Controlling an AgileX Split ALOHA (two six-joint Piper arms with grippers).
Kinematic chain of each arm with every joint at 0, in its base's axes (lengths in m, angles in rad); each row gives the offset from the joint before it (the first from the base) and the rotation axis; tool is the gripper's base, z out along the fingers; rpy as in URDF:
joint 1: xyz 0 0 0.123 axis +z
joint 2: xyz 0 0 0 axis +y
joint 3: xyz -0.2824 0 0.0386 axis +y
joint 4: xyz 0.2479 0 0.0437 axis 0.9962 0 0.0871
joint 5: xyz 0 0 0 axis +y
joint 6: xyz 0.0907 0 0.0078 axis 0.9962 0 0.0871
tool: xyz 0 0 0 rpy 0 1.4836 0
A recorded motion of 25 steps. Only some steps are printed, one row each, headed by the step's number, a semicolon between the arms.
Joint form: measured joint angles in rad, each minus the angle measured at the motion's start. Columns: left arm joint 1, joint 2, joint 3, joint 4, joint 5, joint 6; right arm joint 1, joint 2, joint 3, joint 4, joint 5, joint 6.
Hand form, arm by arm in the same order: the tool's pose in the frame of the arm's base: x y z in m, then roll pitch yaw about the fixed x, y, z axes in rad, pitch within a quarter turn. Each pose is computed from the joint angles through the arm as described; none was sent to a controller.
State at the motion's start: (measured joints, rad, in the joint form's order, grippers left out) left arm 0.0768 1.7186 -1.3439 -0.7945 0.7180 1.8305; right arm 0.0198 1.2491 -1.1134 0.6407 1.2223 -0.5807
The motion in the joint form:
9: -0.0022 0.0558 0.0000 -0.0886 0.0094 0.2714; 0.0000 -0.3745 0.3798 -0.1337 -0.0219 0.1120
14: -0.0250 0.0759 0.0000 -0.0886 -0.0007 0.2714; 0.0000 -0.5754 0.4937 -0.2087 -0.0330 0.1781
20: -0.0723 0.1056 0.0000 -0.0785 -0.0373 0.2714; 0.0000 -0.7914 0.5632 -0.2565 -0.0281 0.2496
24: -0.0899 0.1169 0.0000 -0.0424 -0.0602 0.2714; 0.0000 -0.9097 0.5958 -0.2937 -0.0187 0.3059
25: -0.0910 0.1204 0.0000 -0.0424 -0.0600 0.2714; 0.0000 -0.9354 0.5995 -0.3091 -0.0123 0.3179
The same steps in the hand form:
9: 0.3918 -0.0177 0.2689 2.4291 0.5406 1.4414; 0.1280 0.0438 0.2970 2.7828 0.4737 -2.8509
14: 0.3949 -0.0259 0.2613 2.4454 0.5406 1.4343; 0.0889 0.0372 0.2840 2.8595 0.5273 -2.8735
20: 0.3996 -0.0422 0.2498 2.4566 0.5222 1.4151; 0.0527 0.0328 0.2775 2.9086 0.6364 -2.9075
24: 0.4012 -0.0467 0.2443 2.4596 0.4821 1.4009; 0.0346 0.0296 0.2718 2.9309 0.6922 -2.9420
25: 0.4016 -0.0471 0.2429 2.4636 0.4828 1.4015; 0.0305 0.0284 0.2708 2.9445 0.7027 -2.9444

